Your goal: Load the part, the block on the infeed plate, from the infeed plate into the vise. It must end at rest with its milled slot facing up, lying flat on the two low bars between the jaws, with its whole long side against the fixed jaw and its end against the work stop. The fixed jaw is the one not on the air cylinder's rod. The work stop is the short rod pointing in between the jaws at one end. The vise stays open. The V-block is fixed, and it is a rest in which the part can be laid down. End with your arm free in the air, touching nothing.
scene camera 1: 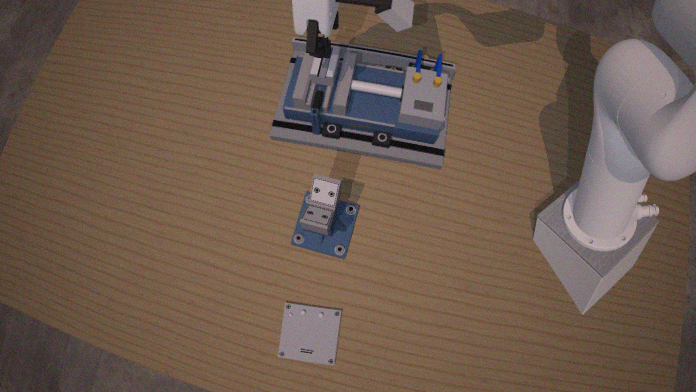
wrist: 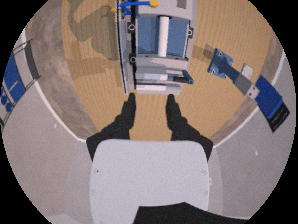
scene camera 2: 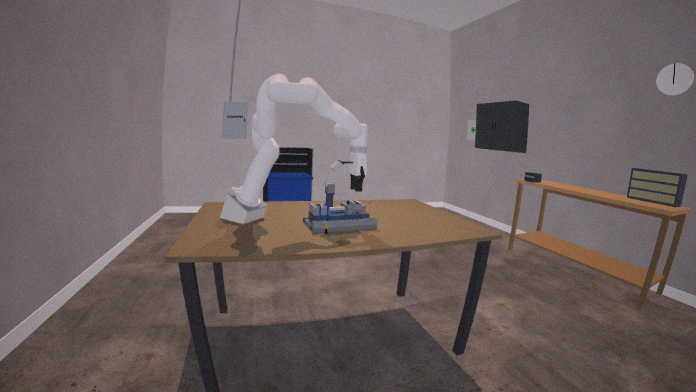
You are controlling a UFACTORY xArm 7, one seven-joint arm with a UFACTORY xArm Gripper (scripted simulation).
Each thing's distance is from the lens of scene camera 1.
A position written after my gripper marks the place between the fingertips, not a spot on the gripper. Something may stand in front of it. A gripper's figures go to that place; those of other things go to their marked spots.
my gripper (scene camera 1: 324, 41): 0.67 m
part (scene camera 1: 324, 70): 0.71 m
moving jaw (scene camera 1: 340, 104): 0.69 m
air cylinder (scene camera 1: 425, 91): 0.71 m
